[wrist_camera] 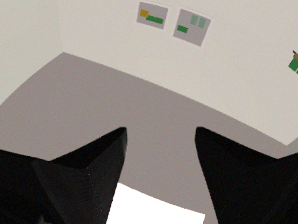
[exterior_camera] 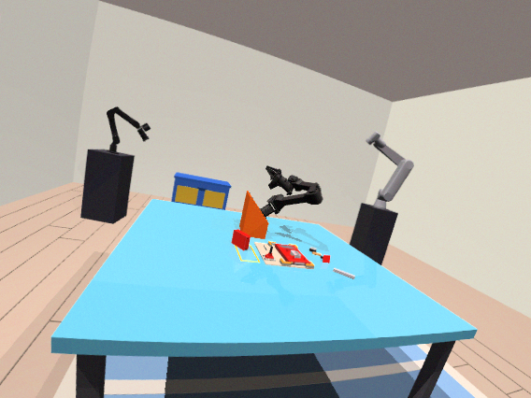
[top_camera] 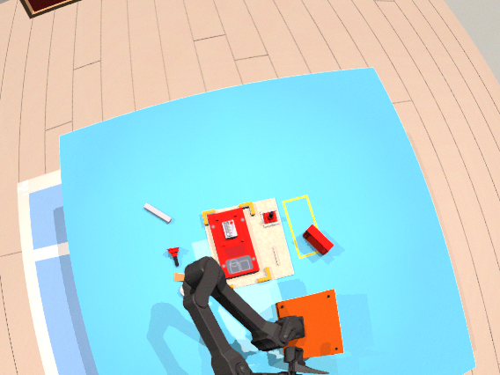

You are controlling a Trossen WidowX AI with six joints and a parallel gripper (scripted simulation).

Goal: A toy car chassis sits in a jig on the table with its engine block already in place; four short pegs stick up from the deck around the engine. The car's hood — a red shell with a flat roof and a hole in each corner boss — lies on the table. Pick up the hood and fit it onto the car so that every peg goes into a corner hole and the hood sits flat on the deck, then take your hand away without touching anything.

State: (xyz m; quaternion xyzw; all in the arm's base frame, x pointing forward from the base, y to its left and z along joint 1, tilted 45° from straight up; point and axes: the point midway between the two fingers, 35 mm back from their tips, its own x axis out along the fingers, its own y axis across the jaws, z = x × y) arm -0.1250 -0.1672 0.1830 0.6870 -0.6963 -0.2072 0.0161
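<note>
Now: the red hood 400 mm ahead of my gripper tip, 100 mm to the right of it and 350 mm below it. Also, from my gripper tip: jig (420 mm ahead, 120 mm to the left, 370 mm below); white bar (540 mm ahead, 380 mm to the left, 370 mm below).
</note>
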